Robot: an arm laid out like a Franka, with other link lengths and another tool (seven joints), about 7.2 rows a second.
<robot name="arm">
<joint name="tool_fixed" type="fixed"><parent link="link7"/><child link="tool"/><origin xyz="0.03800 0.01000 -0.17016" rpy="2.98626 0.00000 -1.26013"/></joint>
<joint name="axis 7" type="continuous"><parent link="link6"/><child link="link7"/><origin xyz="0.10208 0.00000 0.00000"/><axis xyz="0 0 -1"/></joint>
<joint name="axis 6" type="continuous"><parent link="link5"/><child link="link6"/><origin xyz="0.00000 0.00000 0.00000"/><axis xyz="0 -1 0"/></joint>
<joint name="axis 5" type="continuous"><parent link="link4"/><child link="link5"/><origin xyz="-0.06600 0.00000 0.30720"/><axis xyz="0 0 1"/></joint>
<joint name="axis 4" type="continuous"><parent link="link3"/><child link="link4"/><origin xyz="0.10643 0.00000 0.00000"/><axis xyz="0 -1 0"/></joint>
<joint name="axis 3" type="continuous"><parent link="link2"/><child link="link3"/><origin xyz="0.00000 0.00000 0.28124"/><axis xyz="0 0 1"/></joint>
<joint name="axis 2" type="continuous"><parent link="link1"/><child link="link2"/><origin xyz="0.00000 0.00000 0.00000"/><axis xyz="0 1 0"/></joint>
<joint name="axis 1" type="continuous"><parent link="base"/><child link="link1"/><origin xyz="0.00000 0.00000 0.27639"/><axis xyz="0 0 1"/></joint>
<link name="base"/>
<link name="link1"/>
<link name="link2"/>
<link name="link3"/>
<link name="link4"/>
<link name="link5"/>
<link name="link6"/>
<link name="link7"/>
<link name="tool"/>
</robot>
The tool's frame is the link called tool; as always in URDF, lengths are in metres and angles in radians. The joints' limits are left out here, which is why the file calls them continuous.
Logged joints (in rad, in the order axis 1, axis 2, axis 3, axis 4, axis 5, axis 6, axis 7), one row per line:
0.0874, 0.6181, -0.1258, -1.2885, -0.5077, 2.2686, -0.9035
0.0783, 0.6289, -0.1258, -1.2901, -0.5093, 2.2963, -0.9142
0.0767, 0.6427, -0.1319, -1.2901, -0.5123, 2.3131, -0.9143
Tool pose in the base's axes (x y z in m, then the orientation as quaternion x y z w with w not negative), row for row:
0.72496, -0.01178, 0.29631, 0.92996, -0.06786, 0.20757, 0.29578
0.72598, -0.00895, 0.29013, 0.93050, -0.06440, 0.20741, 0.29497
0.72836, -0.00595, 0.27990, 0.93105, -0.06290, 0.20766, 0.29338
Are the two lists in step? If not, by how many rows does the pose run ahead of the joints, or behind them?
The pose runs 2 rows behind the joints: the pose in row i belongs to the joints in row i - 2.
